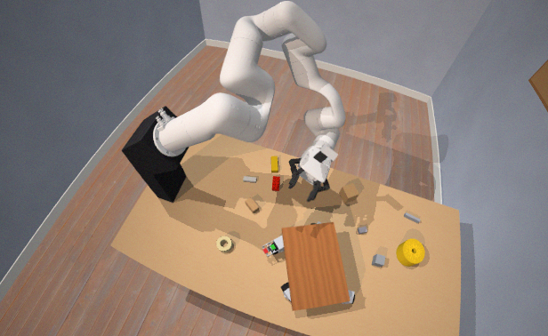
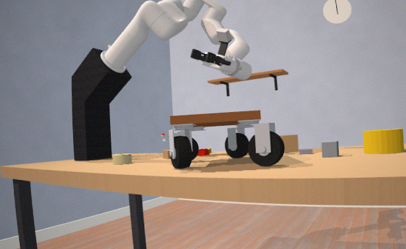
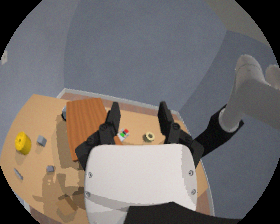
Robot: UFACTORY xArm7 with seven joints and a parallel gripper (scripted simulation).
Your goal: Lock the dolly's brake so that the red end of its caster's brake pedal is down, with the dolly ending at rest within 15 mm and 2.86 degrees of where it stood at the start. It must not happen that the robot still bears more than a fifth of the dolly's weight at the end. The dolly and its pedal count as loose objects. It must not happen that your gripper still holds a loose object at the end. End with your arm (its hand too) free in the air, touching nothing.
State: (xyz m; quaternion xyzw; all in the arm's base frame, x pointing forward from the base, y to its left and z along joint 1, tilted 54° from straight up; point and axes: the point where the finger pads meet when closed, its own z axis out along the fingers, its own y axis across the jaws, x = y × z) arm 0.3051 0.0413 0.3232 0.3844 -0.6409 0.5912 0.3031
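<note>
Right now the brake pedal is 270 mm below my hand, 150 mm to the right of it and 10 mm behind it. The rest, counted from my hand: brown box 320 mm below, 280 mm to the left, 130 mm ahead; then tan block 330 mm below, 190 mm behind, 30 mm to the right; then red brick 330 mm below, 170 mm behind, 130 mm to the left.
</note>
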